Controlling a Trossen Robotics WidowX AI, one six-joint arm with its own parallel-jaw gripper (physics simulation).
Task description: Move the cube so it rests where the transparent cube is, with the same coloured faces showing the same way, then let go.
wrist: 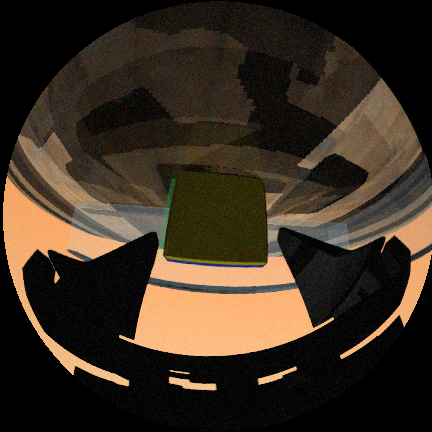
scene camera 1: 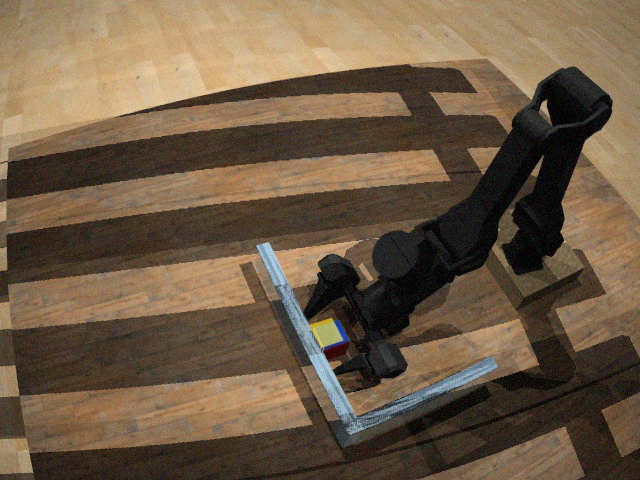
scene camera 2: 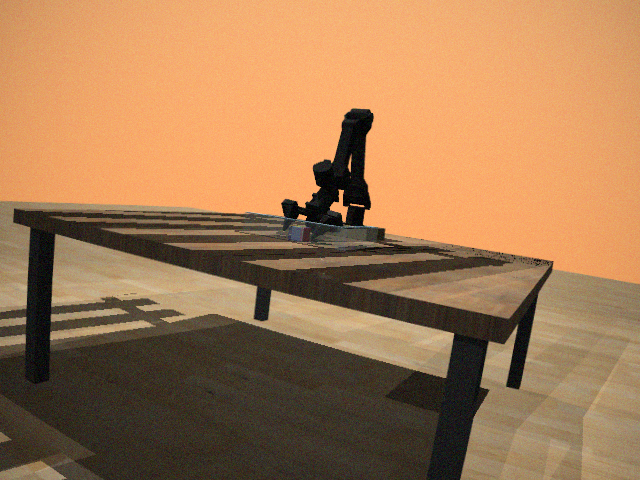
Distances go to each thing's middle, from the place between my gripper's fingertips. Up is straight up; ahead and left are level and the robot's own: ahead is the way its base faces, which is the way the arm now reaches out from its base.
Right now my hand is 9 cm past the grey L-shaped rail [scene camera 2: 328, 236], 2 cm to the left of it and 1 cm below it.
